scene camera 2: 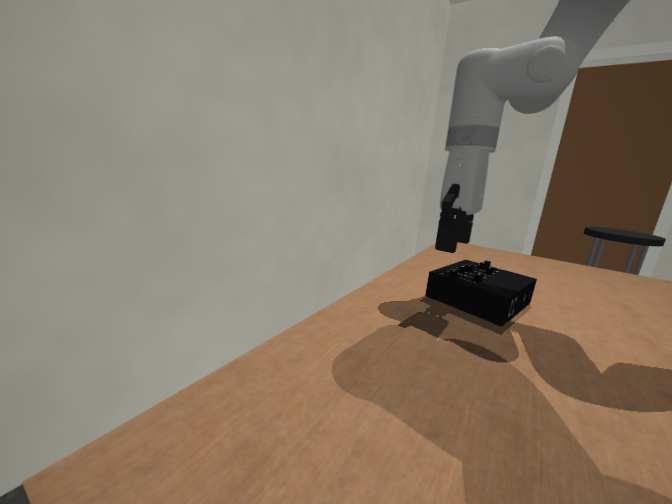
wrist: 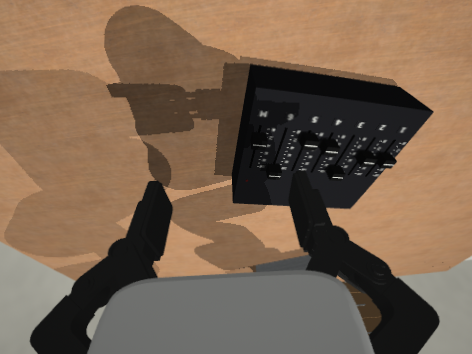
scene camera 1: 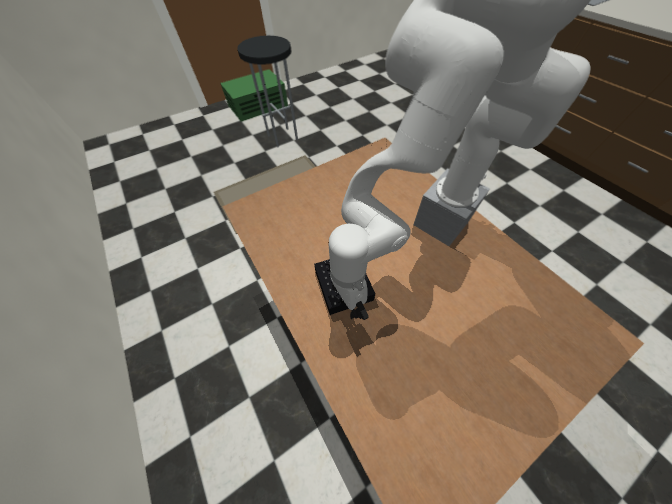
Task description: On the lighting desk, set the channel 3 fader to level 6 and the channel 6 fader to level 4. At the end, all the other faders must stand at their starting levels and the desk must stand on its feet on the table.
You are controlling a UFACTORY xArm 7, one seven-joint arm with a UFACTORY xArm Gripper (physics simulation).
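Frame: origin at the arm's base, x up, y back, z right, level; millimetres.
Where they show: gripper, between the fingertips: (scene camera 2: 452, 246) (wrist: 228, 189) (scene camera 1: 346, 301); arm's base, origin of its link: (scene camera 1: 456, 191).
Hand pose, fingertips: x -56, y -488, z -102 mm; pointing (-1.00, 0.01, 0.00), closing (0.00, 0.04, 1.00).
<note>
Things, the pixels of their top centre, and the offset from my fingertips. Level surfaces: height alone.
- black lighting desk, centre of its top: (wrist: 320, 174) (scene camera 2: 485, 268) (scene camera 1: 343, 276) dx -51, dy +50, dz +88 mm
- channel 3 fader knob, centre of its top: (wrist: 337, 177) dx -51, dy +57, dz +106 mm
- channel 6 fader knob, centre of its top: (wrist: 274, 176) dx -51, dy +46, dz +41 mm
- wooden table, height of its surface: dx -119 mm
The black lighting desk (scene camera 1: 324, 279) (scene camera 2: 469, 296) (wrist: 345, 193) stands flat on the table, partly hidden by the arm in scene camera 1. In the wrist view its labels appear upside down, M at left to 1 at right. The channel 3 fader knob (wrist: 336, 173) and channel 6 fader knob (wrist: 273, 172) sit near the slot ends farthest from their labels. The M, 5 and 4 knobs sit nearer the labels; 2 and 1 sit between. Exact levels are unreadable. My gripper (scene camera 1: 358, 311) (scene camera 2: 454, 245) (wrist: 228, 189) is open and empty above the desk's M side.
The wooden table (scene camera 1: 434, 347) (scene camera 2: 282, 396) (wrist: 425, 225) carries the arm's grey base block (scene camera 1: 442, 217). A wall (scene camera 2: 217, 162) runs along one table side. A stool (scene camera 1: 264, 49) (scene camera 2: 624, 236) and a green crate (scene camera 1: 241, 89) stand on the floor beyond the table.
</note>
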